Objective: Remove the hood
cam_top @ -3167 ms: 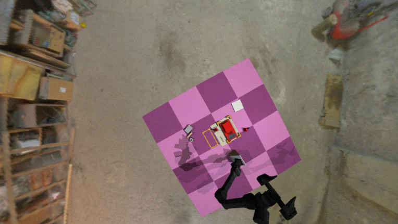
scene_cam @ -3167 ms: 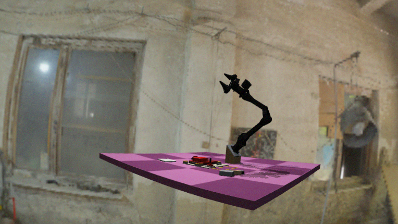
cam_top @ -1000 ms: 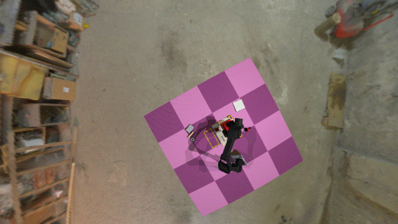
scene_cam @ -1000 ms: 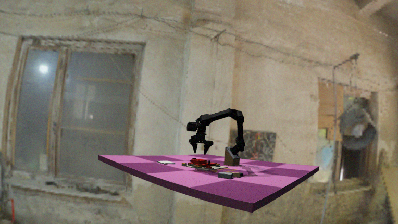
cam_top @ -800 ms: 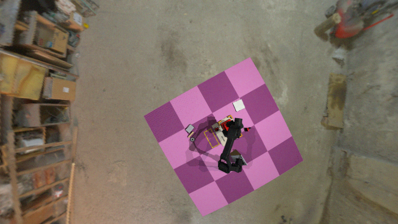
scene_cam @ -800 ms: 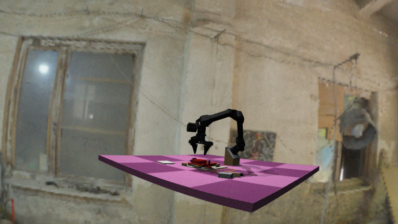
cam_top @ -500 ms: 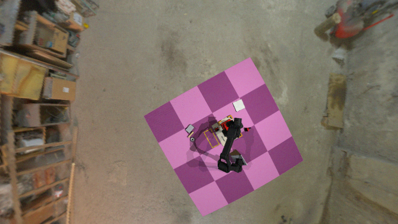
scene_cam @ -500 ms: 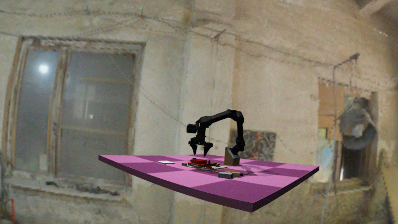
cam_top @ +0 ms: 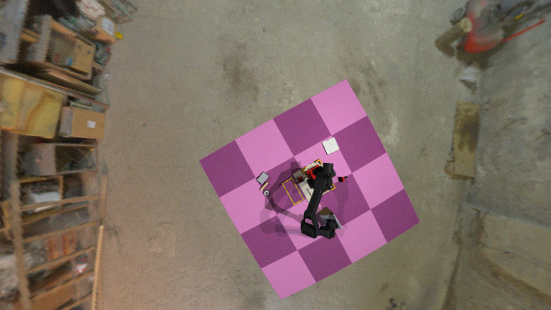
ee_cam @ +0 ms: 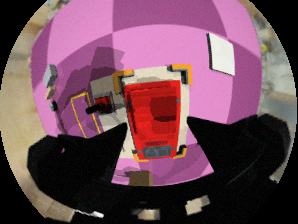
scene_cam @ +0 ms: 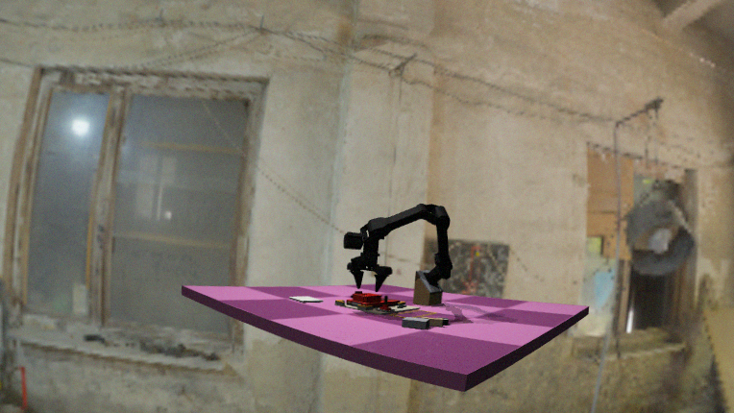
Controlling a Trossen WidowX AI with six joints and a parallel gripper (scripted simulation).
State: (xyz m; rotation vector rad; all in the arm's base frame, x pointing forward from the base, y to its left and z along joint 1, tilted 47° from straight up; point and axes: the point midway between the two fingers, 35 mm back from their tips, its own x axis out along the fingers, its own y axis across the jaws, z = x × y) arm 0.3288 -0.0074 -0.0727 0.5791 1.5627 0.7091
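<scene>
Right now my gripper tip is 3 cm above the hood. Round my gripper tip: beige stick 38 cm to the left, 9 cm ahead, 5 cm below; wheel 38 cm to the left, 6 cm below, 4 cm ahead; white flat tile 20 cm to the right, 14 cm ahead, 6 cm below.
</scene>
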